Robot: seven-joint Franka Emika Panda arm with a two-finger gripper.
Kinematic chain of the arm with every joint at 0, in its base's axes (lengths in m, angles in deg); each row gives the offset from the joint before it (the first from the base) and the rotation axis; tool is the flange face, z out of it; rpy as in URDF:
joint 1: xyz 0 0 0.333 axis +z
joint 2: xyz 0 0 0 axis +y
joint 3: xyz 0 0 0.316 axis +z
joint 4: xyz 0.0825 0 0 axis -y
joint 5: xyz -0.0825 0 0.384 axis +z
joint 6: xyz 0 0 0 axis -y
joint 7: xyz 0.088 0 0 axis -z
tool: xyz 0 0 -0.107 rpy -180 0 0
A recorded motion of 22 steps. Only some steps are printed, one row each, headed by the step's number.
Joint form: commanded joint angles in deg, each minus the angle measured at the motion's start. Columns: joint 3, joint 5, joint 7, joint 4, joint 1, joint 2, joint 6.
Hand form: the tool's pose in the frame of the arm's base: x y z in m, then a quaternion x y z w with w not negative. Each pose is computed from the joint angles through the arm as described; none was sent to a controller.
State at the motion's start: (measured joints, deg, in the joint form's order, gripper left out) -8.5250 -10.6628 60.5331 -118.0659 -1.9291 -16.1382 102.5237
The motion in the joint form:
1: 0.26 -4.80 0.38 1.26 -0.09 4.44 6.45
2: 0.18 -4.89 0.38 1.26 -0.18 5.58 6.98
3: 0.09 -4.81 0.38 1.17 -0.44 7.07 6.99
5: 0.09 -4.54 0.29 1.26 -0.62 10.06 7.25
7: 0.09 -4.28 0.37 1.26 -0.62 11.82 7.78
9: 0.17 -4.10 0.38 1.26 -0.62 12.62 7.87
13: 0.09 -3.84 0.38 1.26 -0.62 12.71 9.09
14: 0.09 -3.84 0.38 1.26 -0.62 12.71 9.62
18: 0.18 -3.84 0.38 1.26 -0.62 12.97 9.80
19: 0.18 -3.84 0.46 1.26 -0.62 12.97 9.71
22: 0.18 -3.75 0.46 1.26 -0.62 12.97 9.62
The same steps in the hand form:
1: 0.4928 -0.1137 0.5387 0.83029 -0.54453 0.07874 0.08896
2: 0.4974 -0.1153 0.5297 0.83054 -0.54413 0.07447 0.09261
3: 0.5014 -0.1185 0.5158 0.82986 -0.54559 0.06213 0.09903
5: 0.5107 -0.1201 0.4902 0.83076 -0.54426 0.04141 0.10909
7: 0.5163 -0.1199 0.4749 0.83115 -0.54358 0.03153 0.11281
9: 0.5186 -0.1191 0.4677 0.83160 -0.54280 0.02575 0.11468
13: 0.5211 -0.1193 0.4685 0.83186 -0.54330 0.03345 0.10825
14: 0.5221 -0.1192 0.4693 0.83221 -0.54291 0.03752 0.10611
18: 0.5233 -0.1184 0.4672 0.83285 -0.54189 0.03706 0.10653
19: 0.5231 -0.1184 0.4670 0.83241 -0.54253 0.03644 0.10687
22: 0.5229 -0.1183 0.4669 0.83225 -0.54290 0.03545 0.10659

